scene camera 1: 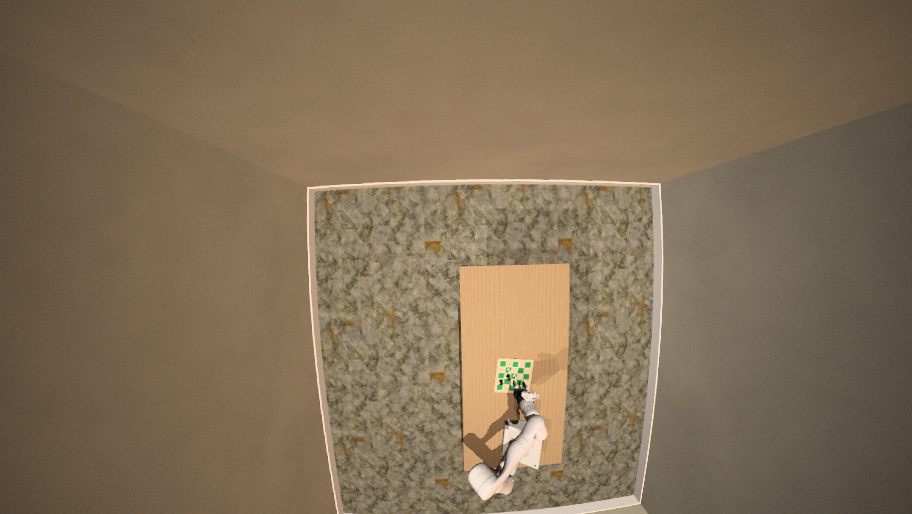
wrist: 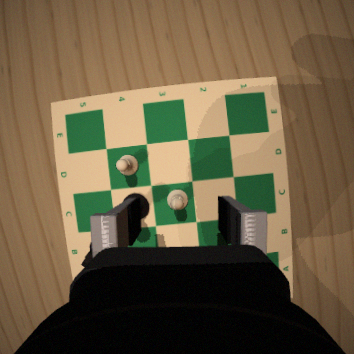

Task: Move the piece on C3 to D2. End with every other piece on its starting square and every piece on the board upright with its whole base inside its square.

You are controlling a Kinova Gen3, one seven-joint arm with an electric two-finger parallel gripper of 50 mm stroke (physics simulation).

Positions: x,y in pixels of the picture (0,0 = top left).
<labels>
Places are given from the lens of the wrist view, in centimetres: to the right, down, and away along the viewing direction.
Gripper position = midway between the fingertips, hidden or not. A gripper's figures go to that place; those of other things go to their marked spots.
gripper (wrist: 178,213): 0, 2, 18
chessboard (wrist: 224,137): 5, -4, 25
</labels>
